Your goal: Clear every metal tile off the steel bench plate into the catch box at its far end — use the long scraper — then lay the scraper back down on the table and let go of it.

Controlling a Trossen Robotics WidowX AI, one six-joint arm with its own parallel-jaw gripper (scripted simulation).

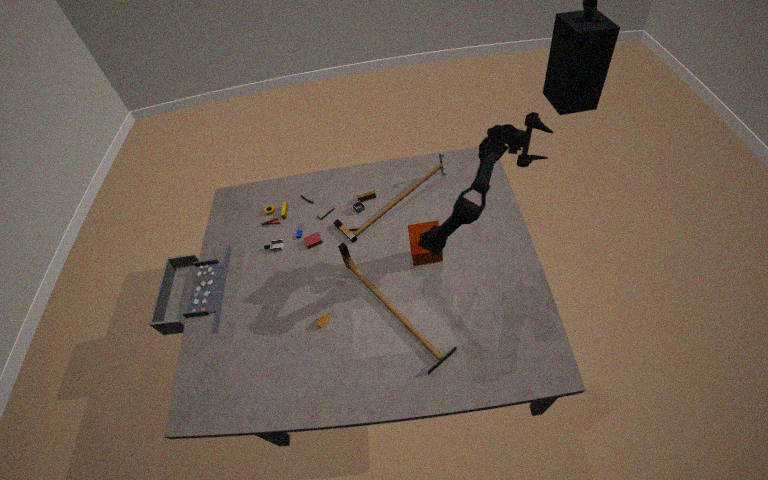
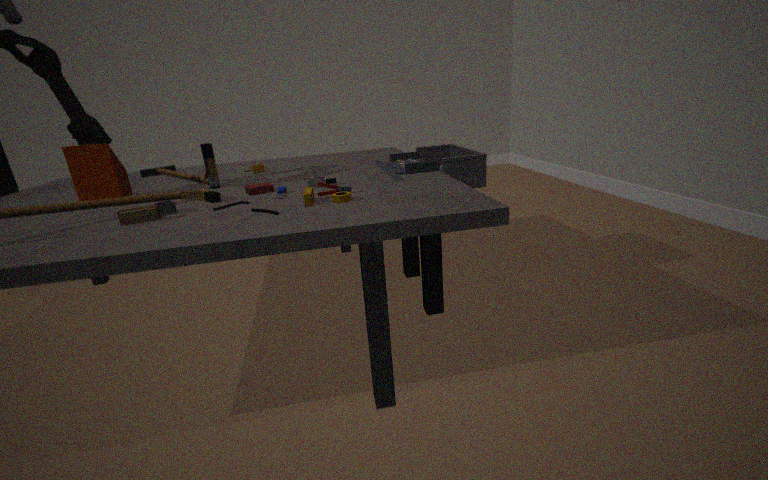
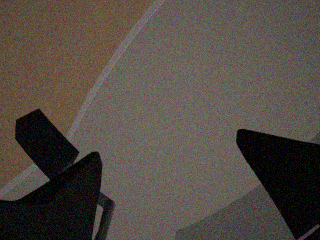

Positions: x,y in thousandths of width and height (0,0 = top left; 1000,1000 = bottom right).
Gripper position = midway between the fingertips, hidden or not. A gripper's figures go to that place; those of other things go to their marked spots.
Scene:
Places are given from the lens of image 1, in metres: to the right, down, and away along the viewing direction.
gripper (image 1: 717,303): 0.58, -0.33, 1.34
long wooden-handled scraper (image 1: 455,549): -0.14, 0.10, 1.66

